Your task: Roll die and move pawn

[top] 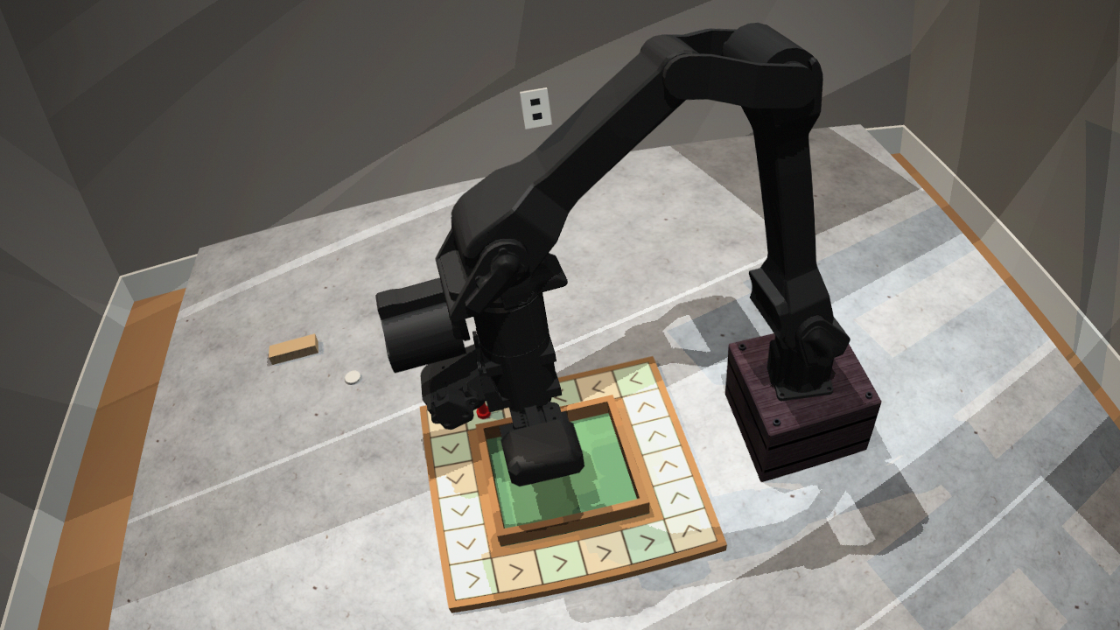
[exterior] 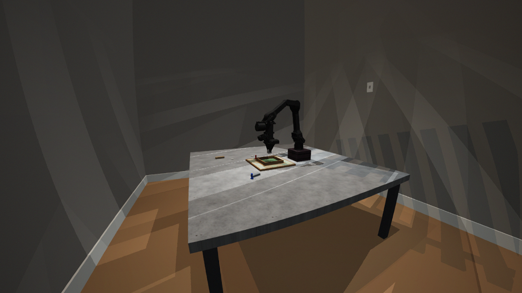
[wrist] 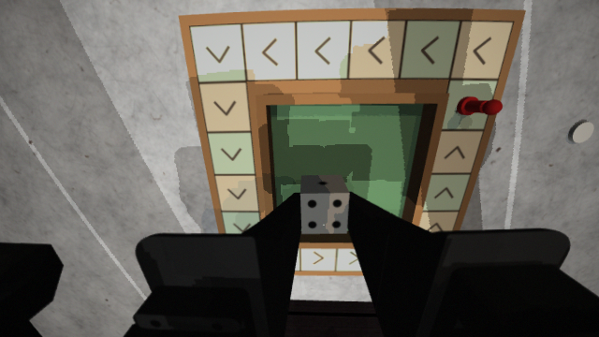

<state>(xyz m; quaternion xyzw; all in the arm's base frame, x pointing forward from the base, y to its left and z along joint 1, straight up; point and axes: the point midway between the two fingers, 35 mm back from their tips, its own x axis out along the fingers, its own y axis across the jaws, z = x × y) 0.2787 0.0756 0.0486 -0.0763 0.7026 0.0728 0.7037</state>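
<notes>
Right now my gripper tip is 130 mm to the left of the red pawn, 70 mm short of it and 70 mm above it. Also, from my gripper tip: grey block: 210 mm to the left, 150 mm ahead, 90 mm below; green dice tray: 90 mm below, 30 mm to the right, 10 mm behind; white die: right at my gripper tip.
</notes>
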